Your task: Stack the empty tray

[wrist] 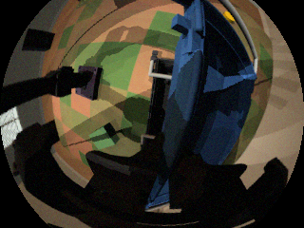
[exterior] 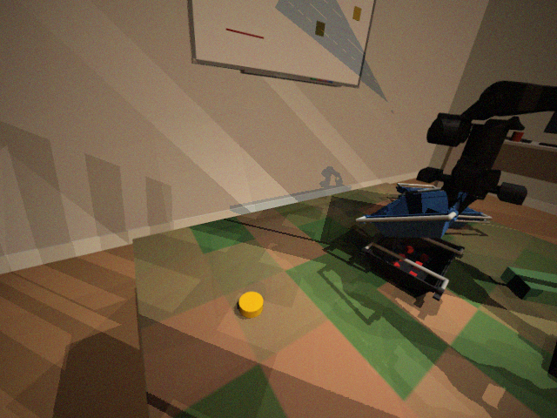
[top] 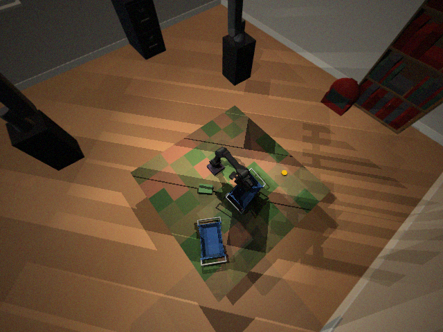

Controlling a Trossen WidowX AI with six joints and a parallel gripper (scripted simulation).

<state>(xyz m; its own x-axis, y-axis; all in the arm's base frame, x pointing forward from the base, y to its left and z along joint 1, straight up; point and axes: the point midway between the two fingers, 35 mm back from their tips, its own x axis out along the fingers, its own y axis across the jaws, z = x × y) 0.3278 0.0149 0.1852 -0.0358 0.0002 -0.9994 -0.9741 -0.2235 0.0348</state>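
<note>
Now: the blue tray 70 mm ahead of my gripper tip and 20 mm to the left of it. Round my gripper tip: yellow disc 460 mm to the left, 170 mm below, 110 mm ahead; then green block 220 mm to the right, 180 mm behind, 160 mm below.
</note>
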